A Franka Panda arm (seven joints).
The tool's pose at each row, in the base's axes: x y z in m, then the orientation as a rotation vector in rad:
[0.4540 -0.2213 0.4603 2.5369 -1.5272 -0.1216]
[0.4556 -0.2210 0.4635 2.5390 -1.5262 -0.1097]
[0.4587 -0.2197 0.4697 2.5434 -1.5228 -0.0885]
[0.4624 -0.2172 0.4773 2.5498 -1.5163 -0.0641]
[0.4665 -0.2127 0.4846 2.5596 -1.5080 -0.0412]
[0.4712 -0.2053 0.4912 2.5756 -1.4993 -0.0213]
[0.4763 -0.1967 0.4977 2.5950 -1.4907 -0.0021]
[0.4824 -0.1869 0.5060 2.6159 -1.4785 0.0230]
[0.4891 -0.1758 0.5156 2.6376 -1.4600 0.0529]
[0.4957 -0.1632 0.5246 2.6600 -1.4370 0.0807]
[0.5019 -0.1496 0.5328 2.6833 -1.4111 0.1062]
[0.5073 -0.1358 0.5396 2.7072 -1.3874 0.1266]
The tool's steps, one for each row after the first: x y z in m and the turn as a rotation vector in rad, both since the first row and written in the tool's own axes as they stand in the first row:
[0.0006 -0.0009 -0.0034 0.0049 0.0065 -0.0006]
[0.0010 -0.0030 -0.0102 0.0134 0.0184 -0.0029]
[0.0007 -0.0059 -0.0185 0.0232 0.0321 -0.0074]
[-0.0012 -0.0101 -0.0268 0.0345 0.0441 -0.0143]
[-0.0054 -0.0163 -0.0348 0.0494 0.0519 -0.0239]
[-0.0104 -0.0234 -0.0430 0.0668 0.0576 -0.0347]
[-0.0160 -0.0315 -0.0532 0.0859 0.0669 -0.0476]
[-0.0225 -0.0406 -0.0649 0.1050 0.0802 -0.0639]
[-0.0303 -0.0503 -0.0761 0.1225 0.0931 -0.0831]
[-0.0392 -0.0603 -0.0867 0.1390 0.1048 -0.1042]
[-0.0487 -0.0700 -0.0957 0.1554 0.1125 -0.1245]

